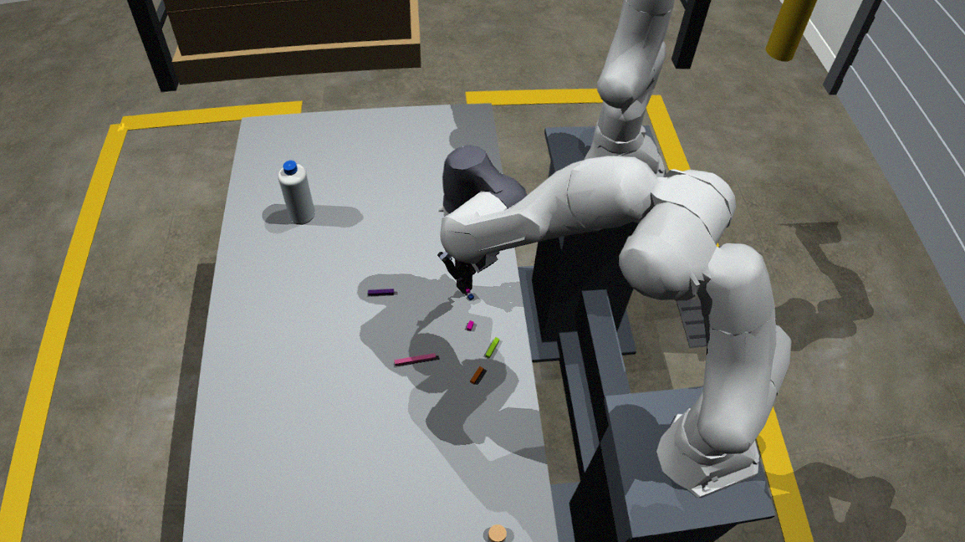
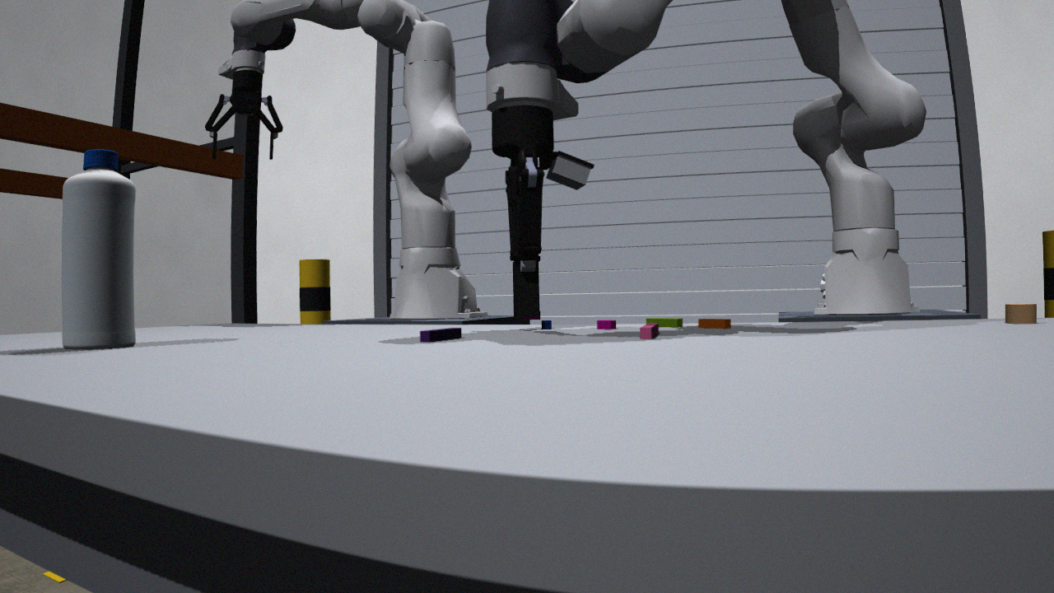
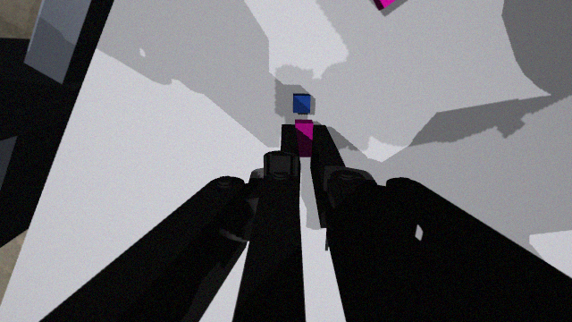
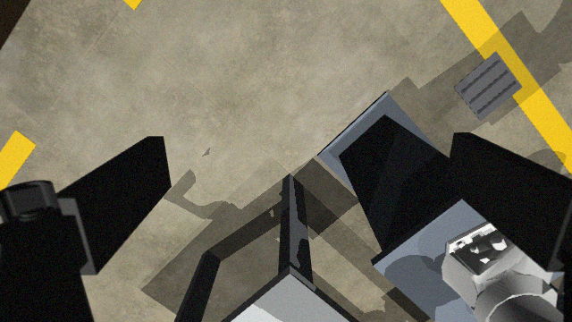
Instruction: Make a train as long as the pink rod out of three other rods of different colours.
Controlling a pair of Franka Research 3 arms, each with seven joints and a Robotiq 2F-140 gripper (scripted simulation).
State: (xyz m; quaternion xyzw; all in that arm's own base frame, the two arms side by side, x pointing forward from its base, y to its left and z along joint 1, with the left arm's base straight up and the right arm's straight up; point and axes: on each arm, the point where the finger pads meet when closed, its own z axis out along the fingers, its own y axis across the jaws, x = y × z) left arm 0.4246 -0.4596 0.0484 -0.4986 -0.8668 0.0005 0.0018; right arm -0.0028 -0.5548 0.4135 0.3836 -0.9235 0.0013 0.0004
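Note:
The magenta rod lies 3 cm below my left hand. The rest, counted from my left hand: purple rod: 19 cm ahead, 1 cm to the right, 4 cm below; lime rod: 5 cm behind, 16 cm to the left, 4 cm below; blue rod: 1 cm behind, 2 cm to the left, 4 cm below.

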